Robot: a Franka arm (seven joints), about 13 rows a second.
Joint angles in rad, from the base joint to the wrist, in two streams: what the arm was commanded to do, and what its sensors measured. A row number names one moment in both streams.
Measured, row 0:
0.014, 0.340, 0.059, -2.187, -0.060, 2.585, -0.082
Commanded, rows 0 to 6:
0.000, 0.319, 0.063, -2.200, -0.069, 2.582, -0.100
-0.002, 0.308, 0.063, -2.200, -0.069, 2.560, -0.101
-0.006, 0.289, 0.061, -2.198, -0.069, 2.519, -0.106
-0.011, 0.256, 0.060, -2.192, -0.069, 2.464, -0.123
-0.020, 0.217, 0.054, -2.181, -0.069, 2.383, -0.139
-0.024, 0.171, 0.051, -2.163, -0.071, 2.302, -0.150
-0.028, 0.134, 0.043, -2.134, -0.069, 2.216, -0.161
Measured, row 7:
-0.006, 0.254, 0.045, -2.156, -0.062, 2.373, -0.123
